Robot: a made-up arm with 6 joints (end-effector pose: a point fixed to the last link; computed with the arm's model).
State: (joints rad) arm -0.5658 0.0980 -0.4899 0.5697 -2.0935 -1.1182
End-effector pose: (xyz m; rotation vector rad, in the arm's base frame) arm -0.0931 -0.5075 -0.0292 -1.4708 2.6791 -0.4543
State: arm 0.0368 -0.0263 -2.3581 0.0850 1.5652 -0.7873
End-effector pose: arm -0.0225 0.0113 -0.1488 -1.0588 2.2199 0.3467
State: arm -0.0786 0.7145 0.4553 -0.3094 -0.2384 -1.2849
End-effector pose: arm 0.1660 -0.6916 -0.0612 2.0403 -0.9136 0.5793
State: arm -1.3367 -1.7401 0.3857 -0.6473 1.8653 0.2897
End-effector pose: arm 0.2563 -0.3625 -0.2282 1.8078 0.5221 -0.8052
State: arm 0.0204 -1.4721 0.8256 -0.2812 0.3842 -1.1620
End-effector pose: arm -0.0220 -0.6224 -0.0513 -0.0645 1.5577 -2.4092
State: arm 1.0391 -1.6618 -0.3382 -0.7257 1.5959 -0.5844
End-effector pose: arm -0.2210 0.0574 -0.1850 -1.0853 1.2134 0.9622
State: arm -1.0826 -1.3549 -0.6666 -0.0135 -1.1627 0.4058
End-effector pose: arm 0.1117 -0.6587 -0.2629 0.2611 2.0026 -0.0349
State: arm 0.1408 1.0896 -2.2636 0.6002 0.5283 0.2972
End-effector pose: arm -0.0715 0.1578 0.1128 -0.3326 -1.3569 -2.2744
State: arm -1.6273 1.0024 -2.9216 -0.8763 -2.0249 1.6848
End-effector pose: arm -0.3689 -0.0021 0.0075 -0.5755 0.3135 -0.8884
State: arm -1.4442 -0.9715 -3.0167 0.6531 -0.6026 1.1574
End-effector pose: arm -0.1575 -0.3599 -0.3549 1.7032 -0.5770 -0.1568
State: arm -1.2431 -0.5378 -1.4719 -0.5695 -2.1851 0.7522
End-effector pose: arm 0.0064 -0.5142 0.2528 -0.3617 2.3751 -0.7076
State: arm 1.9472 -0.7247 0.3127 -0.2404 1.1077 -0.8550
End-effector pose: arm -0.1201 0.1164 0.1135 -0.4915 -0.1732 0.5495
